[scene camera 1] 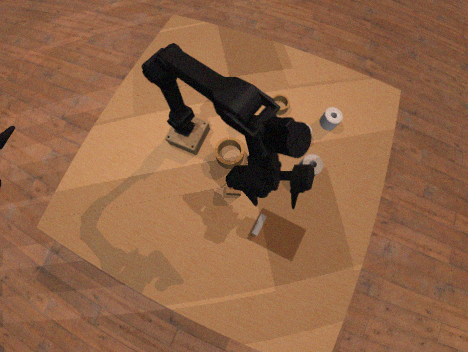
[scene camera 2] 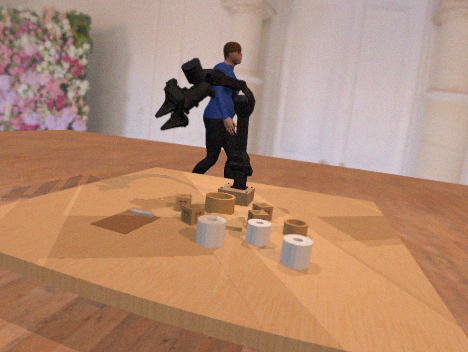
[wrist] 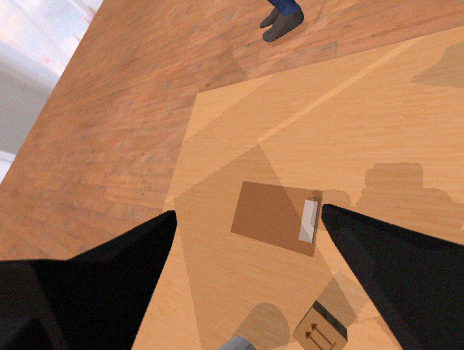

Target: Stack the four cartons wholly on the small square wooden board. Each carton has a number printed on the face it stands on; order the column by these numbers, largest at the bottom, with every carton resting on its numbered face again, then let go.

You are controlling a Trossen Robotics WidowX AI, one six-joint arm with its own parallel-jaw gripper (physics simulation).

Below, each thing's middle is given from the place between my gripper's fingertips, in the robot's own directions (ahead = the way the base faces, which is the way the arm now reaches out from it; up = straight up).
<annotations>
Right now the square wooden board (scene camera 1: 271,231) is 8 cm ahead of my hand, 4 cm to the right of it and 31 cm below it.
</annotations>
